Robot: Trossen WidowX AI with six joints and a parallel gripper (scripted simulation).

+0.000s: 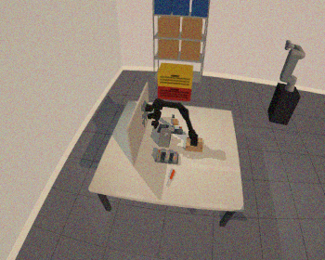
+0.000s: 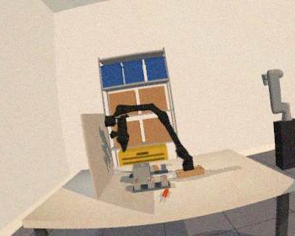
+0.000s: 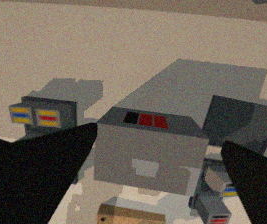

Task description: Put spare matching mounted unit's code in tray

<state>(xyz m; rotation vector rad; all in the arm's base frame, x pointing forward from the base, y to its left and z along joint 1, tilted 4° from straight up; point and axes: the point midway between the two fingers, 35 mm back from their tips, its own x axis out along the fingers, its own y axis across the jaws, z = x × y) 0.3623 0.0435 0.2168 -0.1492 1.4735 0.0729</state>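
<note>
Right now the dark grey holder is 19 cm below my gripper tip, 17 cm to the right of it and 16 cm behind it. From my gripper tip the other things lie so: grey tray (19 cm below, 18 cm to the right, 2 cm behind); tall beige panel (15 cm ahead, 3 cm above, 2 cm to the left); grey mounted unit (15 cm below, 9 cm behind).
</note>
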